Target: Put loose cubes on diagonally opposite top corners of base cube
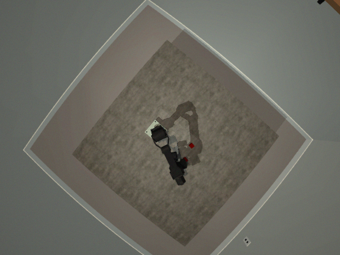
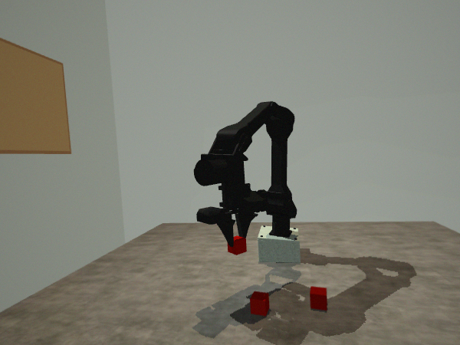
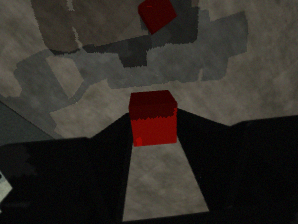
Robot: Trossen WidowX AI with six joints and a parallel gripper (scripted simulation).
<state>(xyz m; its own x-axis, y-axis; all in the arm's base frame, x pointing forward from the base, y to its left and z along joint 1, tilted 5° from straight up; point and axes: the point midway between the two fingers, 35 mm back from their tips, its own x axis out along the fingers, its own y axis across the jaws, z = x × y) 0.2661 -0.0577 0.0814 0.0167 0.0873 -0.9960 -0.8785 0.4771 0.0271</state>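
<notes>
Right now my gripper tip is 60 mm short of the red cube, 70 mm to the right of it and 100 mm above it.
</notes>
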